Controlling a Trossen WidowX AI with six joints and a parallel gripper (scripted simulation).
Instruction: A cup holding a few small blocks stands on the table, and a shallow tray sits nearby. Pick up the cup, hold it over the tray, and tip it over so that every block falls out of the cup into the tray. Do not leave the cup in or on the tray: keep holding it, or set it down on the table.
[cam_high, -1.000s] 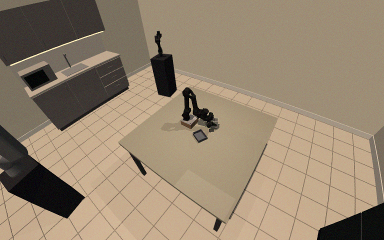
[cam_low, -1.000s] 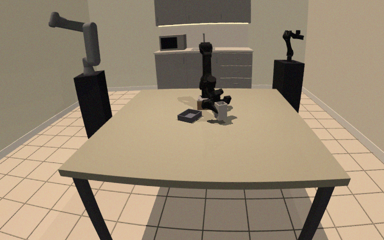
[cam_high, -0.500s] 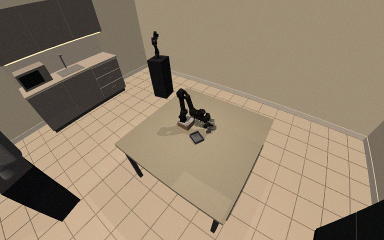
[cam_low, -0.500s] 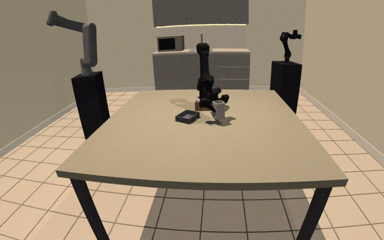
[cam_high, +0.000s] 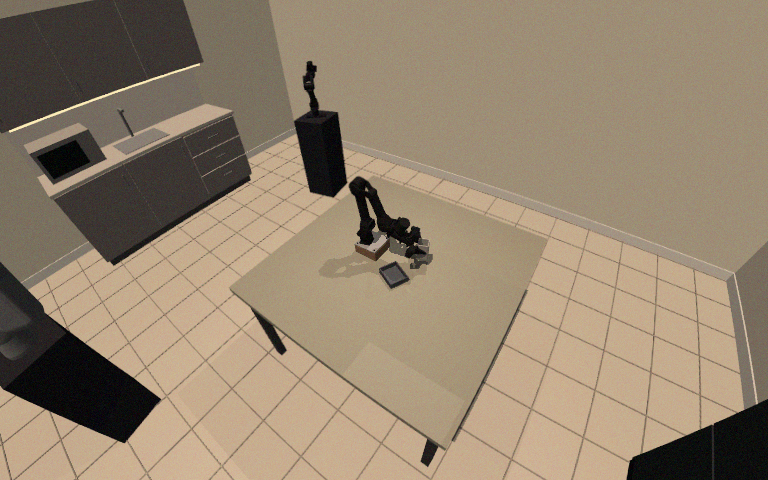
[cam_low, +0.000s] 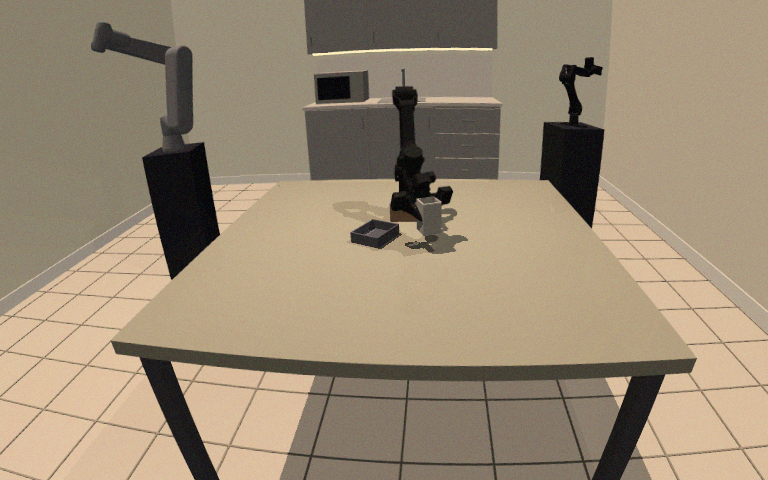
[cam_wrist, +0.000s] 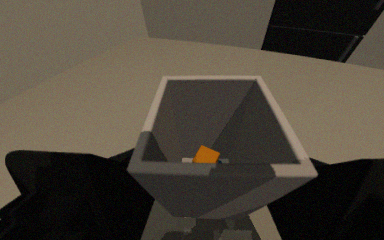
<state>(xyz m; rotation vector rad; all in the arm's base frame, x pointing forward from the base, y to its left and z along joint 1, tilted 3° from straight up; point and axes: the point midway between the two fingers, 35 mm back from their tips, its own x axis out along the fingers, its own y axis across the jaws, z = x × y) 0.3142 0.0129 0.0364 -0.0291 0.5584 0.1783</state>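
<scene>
My gripper tip is now 2 cm past the grey square cup and 2 cm above it.
</scene>
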